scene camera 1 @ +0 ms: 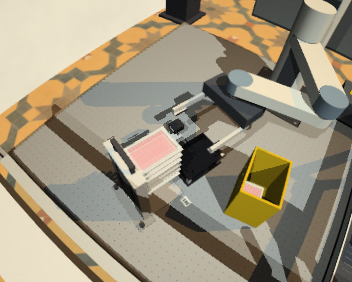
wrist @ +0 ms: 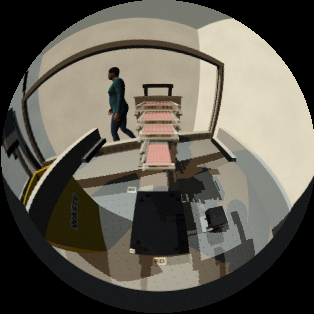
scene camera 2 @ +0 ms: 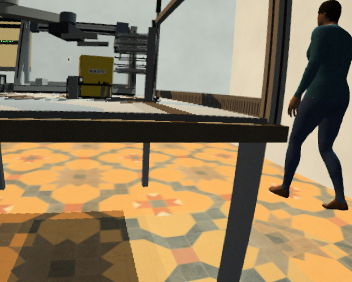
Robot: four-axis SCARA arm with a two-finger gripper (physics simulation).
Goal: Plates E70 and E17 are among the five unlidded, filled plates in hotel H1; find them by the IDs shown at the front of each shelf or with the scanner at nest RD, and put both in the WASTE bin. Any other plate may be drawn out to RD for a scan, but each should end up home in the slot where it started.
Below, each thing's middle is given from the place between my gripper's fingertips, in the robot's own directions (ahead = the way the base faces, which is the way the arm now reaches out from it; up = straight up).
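There's a black nest RD [scene camera 1: 196, 157] that's 190 mm below my hand, 50 mm behind it and 10 mm to the left of it. As for the hotel H1 [scene camera 1: 140, 194], my hand is 200 mm short of it, 60 mm to the left of it and 100 mm above it.
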